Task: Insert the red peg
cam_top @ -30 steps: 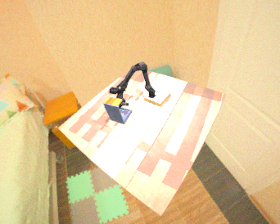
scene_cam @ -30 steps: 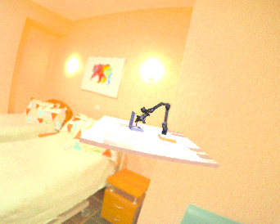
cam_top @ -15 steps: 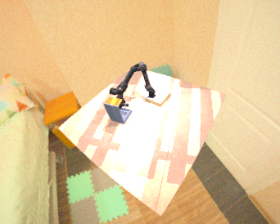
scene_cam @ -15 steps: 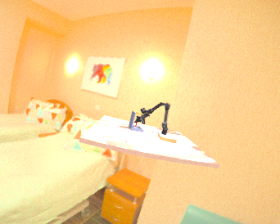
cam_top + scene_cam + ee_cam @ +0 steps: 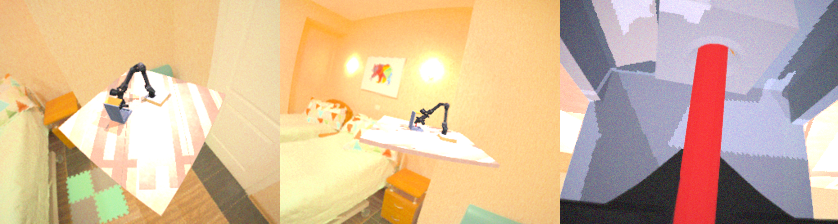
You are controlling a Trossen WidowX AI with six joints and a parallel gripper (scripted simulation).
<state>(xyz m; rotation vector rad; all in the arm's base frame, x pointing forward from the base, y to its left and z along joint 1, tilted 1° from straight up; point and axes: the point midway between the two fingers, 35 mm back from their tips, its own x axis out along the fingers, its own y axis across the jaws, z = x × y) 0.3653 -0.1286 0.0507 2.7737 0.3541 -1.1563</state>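
The box wall is 40 mm ahead of my gripper tip, 40 mm above it and 10 mm to the left of it. Also, from my gripper tip: red peg: 30 mm behind, 10 mm to the right, 10 mm below; yellow roof: 150 mm above, 10 mm behind.
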